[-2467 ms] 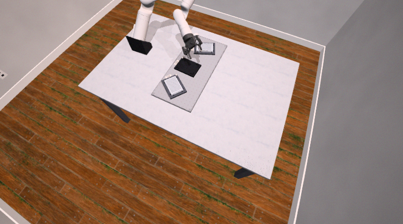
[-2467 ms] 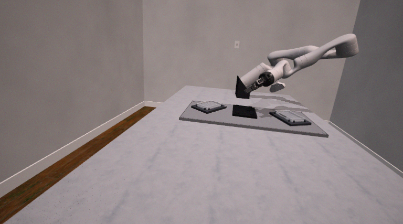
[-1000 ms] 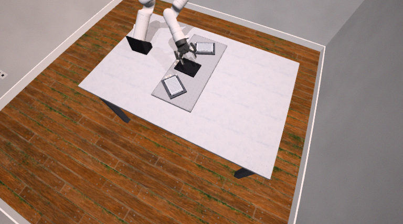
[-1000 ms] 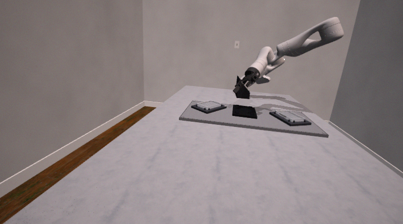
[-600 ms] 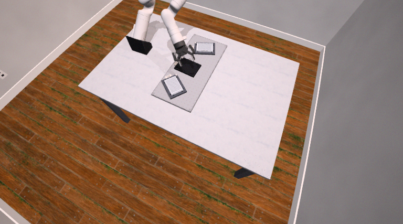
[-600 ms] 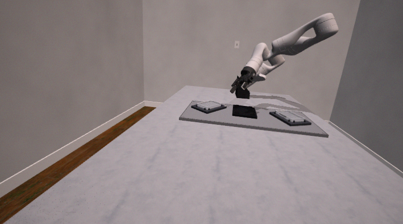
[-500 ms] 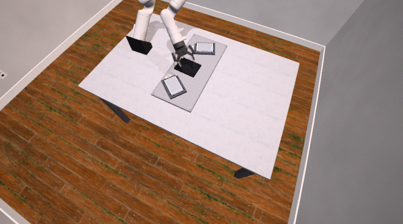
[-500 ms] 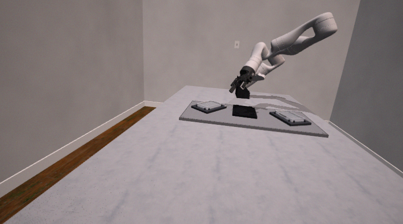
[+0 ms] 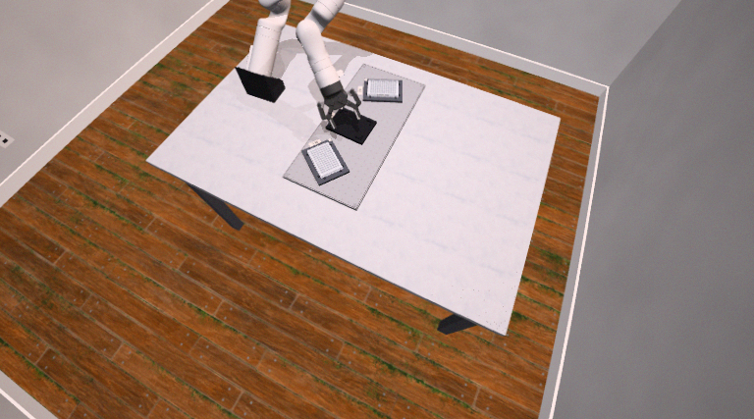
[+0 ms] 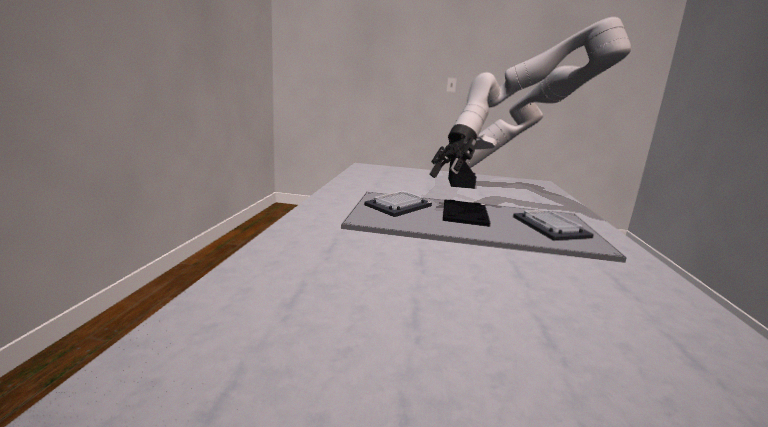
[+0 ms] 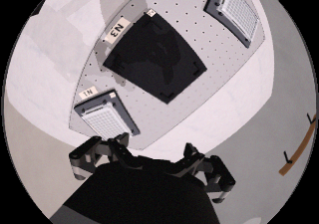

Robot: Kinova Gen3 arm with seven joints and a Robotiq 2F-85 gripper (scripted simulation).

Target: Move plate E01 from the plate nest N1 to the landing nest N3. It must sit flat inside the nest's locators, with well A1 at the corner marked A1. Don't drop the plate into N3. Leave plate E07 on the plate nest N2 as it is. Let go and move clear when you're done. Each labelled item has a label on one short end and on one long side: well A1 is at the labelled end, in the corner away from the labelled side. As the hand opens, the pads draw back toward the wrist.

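The nest N1 is 50 mm behind my hand, 110 mm to the right of it and 110 mm below it. Also, from my hand: landing nest N3: 20 mm behind, 80 mm to the left, 110 mm below.
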